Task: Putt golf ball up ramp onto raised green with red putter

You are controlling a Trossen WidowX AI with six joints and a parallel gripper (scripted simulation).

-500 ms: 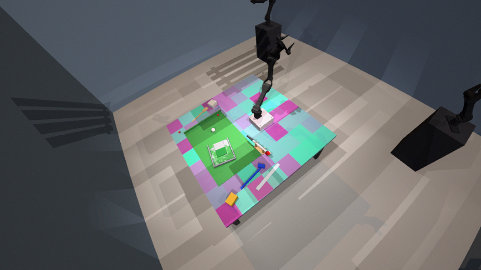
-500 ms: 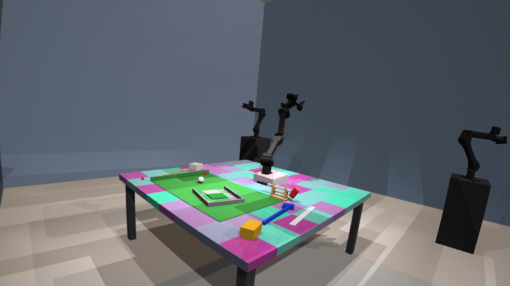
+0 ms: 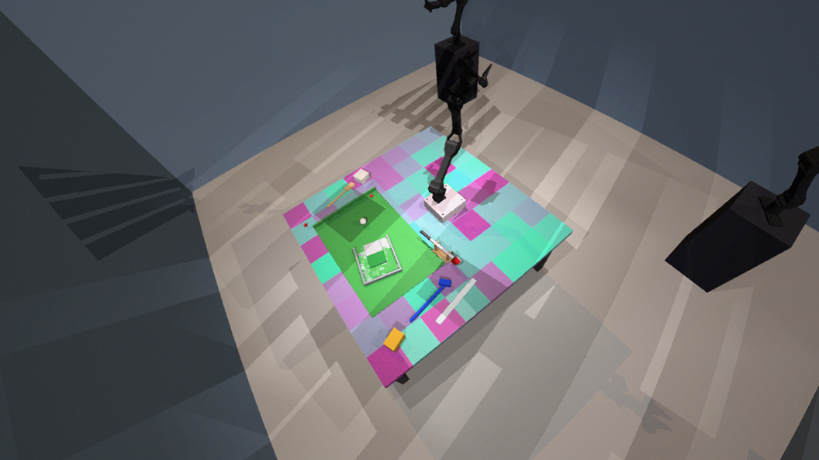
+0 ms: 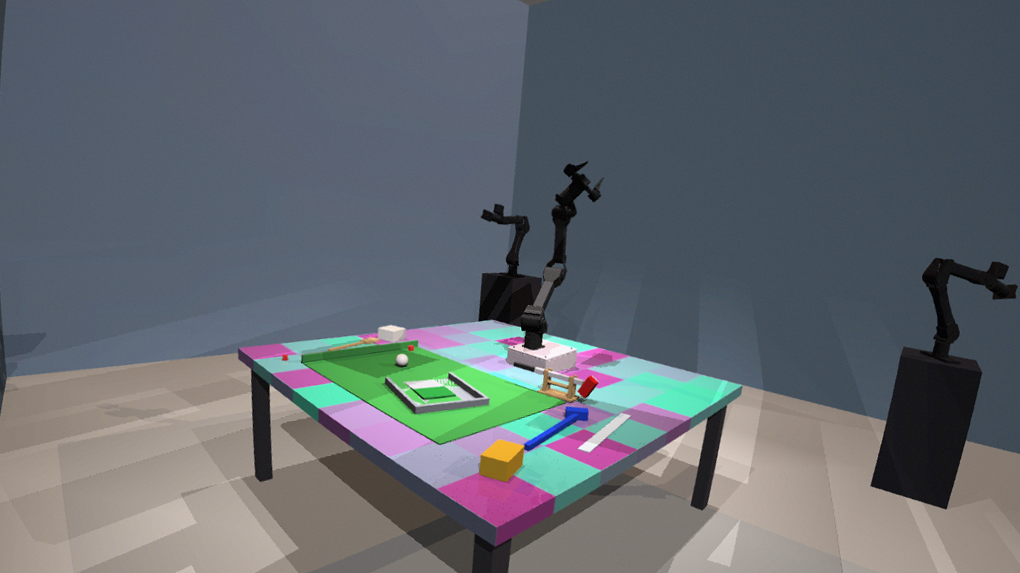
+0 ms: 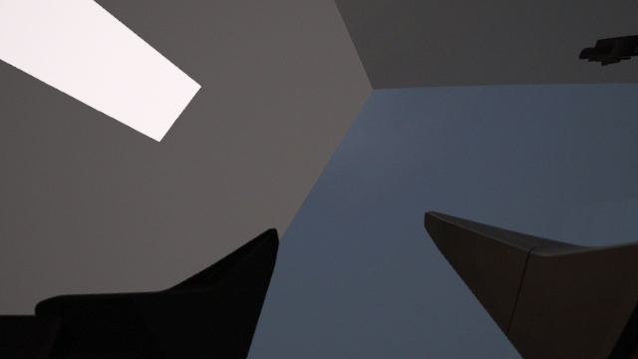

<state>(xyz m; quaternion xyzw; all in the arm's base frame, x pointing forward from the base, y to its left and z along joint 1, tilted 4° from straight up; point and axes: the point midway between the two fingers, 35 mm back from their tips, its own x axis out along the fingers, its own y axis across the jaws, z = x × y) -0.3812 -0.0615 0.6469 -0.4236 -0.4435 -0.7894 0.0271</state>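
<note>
The red putter is 560 mm ahead of my gripper tip, 320 mm to the left of it and 700 mm below it. Round my gripper tip: white golf ball (800 mm ahead, 140 mm to the right, 740 mm below); dark green rail (840 mm ahead, 330 mm to the right, 750 mm below); wooden rack (560 mm ahead, 340 mm to the left, 730 mm below).
</note>
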